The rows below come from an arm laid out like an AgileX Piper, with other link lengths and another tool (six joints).
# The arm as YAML. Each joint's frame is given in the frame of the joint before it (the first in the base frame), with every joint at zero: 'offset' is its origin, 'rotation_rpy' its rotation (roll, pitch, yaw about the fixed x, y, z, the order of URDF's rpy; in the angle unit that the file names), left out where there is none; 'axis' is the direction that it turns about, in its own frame. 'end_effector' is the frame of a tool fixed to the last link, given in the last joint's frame.
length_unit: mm
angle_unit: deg
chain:
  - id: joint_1
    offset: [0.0, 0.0, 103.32]
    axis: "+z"
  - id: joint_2
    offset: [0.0, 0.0, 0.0]
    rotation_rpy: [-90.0, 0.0, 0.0]
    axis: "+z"
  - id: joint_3
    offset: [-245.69, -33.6, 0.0]
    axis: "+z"
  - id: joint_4
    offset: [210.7, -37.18, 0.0]
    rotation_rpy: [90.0, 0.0, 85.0]
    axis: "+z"
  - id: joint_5
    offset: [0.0, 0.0, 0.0]
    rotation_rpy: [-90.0, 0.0, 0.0]
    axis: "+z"
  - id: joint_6
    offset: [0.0, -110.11, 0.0]
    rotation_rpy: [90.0, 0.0, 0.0]
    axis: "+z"
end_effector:
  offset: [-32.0, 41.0, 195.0]
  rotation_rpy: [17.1, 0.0, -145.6]
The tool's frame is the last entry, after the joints.
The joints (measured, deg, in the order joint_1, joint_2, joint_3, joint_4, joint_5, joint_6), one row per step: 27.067, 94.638, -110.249, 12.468, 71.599, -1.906; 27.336, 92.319, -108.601, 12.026, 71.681, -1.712; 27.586, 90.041, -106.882, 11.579, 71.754, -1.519; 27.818, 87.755, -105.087, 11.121, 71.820, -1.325; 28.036, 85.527, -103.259, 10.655, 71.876, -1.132; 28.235, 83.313, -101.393, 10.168, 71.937, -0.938; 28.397, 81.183, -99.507, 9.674, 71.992, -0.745; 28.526, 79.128, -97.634, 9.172, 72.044, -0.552; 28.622, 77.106, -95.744, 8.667, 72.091, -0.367; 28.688, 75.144, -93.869, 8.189, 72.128, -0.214; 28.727, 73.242, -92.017, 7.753, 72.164, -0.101
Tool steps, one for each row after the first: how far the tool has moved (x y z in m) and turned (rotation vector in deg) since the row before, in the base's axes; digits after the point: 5 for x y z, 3 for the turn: -0.00797, -0.00409, 0.00573, -0.012, -0.627, -0.019; -0.00790, -0.00435, 0.00457, -0.058, -0.537, -0.045; -0.00792, -0.00467, 0.00374, -0.089, -0.487, -0.073; -0.00771, -0.00481, 0.00274, -0.128, -0.419, -0.094; -0.00759, -0.00510, 0.00197, -0.168, -0.379, -0.124; -0.00719, -0.00530, 0.00090, -0.217, -0.297, -0.167; -0.00678, -0.00544, 0.00016, -0.249, -0.249, -0.205; -0.00652, -0.00562, -0.00047, -0.274, -0.216, -0.236; -0.00625, -0.00558, -0.00099, -0.284, -0.188, -0.234; -0.00607, -0.00546, -0.00144, -0.287, -0.156, -0.216
